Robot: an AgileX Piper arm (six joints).
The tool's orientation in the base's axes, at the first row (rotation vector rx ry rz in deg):
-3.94 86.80 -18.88
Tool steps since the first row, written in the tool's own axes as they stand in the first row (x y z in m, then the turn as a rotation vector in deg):
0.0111 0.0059 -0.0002 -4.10 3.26 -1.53
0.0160 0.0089 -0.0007 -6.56 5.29 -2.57
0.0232 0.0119 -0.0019 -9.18 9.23 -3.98
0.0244 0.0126 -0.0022 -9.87 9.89 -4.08
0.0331 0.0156 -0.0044 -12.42 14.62 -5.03
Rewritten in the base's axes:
0.0010 0.0028 -0.0122 -1.04 4.40 3.06
0.0012 0.0045 -0.0177 -1.77 7.13 4.87
0.0006 0.0057 -0.0255 -2.54 11.78 6.34
0.0005 0.0062 -0.0268 -2.55 12.60 6.84
-0.0010 0.0071 -0.0361 -2.73 17.91 8.07

